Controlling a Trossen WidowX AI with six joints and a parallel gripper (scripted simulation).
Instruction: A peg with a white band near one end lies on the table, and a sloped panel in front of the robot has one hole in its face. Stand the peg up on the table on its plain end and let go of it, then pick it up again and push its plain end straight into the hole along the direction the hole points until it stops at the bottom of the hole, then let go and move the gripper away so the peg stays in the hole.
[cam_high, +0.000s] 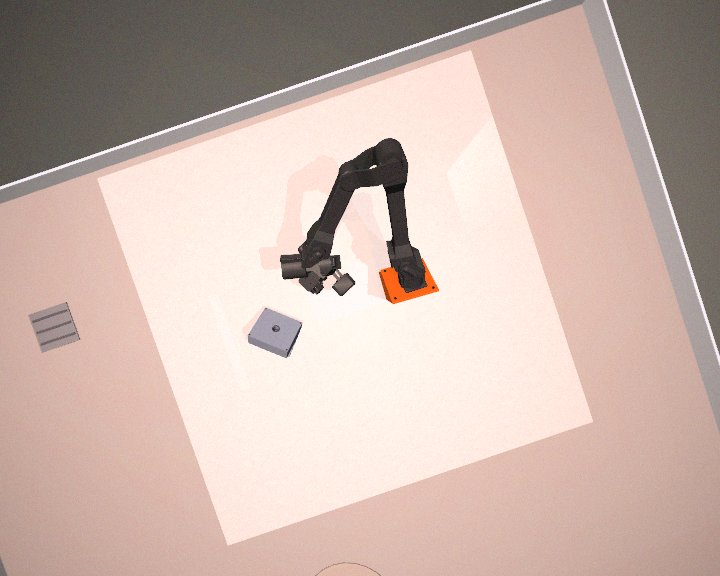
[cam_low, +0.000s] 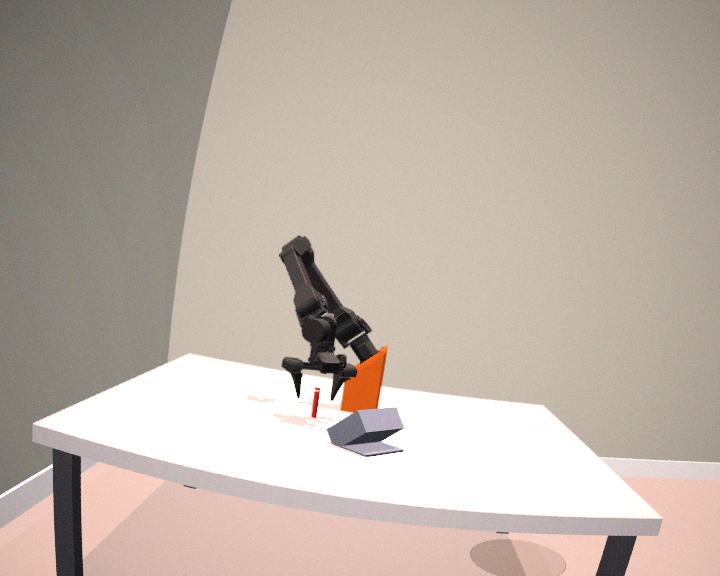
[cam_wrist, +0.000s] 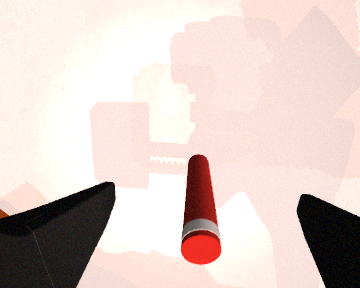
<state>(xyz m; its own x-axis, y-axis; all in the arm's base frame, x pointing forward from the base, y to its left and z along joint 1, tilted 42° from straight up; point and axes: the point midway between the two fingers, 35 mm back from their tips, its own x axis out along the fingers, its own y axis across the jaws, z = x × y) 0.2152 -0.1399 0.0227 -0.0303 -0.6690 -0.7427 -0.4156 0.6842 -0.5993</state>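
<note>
The red peg is 1 cm above my gripper tip. Also, from my gripper tip: grey sloped panel: 23 cm ahead, 14 cm to the left, 1 cm below.
</note>
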